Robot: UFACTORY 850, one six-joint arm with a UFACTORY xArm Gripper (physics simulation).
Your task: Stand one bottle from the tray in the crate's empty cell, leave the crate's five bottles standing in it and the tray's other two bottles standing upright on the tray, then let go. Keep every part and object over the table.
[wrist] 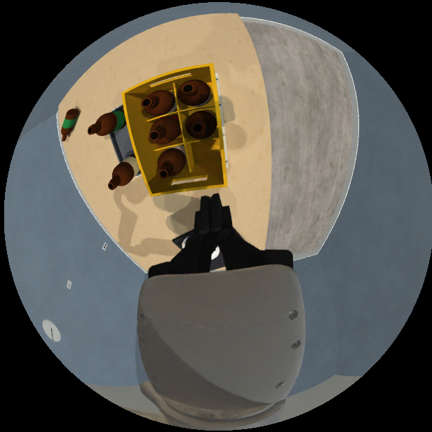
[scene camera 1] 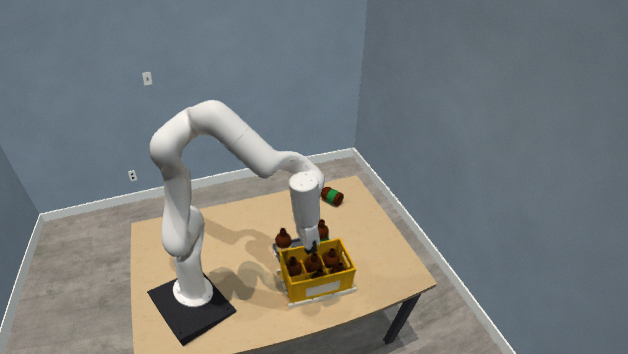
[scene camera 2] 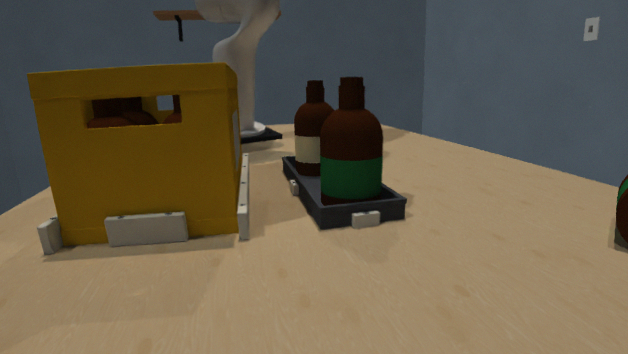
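Observation:
The yellow crate (scene camera 1: 295,291) (scene camera 2: 140,170) (wrist: 141,140) holds five brown bottles; its empty cell (wrist: 207,161) is at the lower right in the wrist view. On the dark tray (scene camera 2: 335,215) (wrist: 125,141) stand two upright bottles: a cream-labelled bottle (scene camera 1: 283,239) (scene camera 2: 307,150) (wrist: 123,173) and a green-labelled bottle (scene camera 1: 323,230) (scene camera 2: 351,176) (wrist: 107,124). A third, green-labelled bottle (scene camera 1: 332,196) (wrist: 70,121) lies on its side on the table; part of it shows at the right edge of scene camera 2. My gripper (scene camera 1: 311,248) (wrist: 213,205) is shut and empty, high over the crate area.
Pale brackets (scene camera 1: 320,297) (scene camera 2: 146,230) edge the crate's foot on the table (scene camera 1: 240,320) (scene camera 2: 425,300). The tray stands close beside the crate. The lying bottle is near the table's far edge. The arm's black base plate (scene camera 1: 185,325) is at the left.

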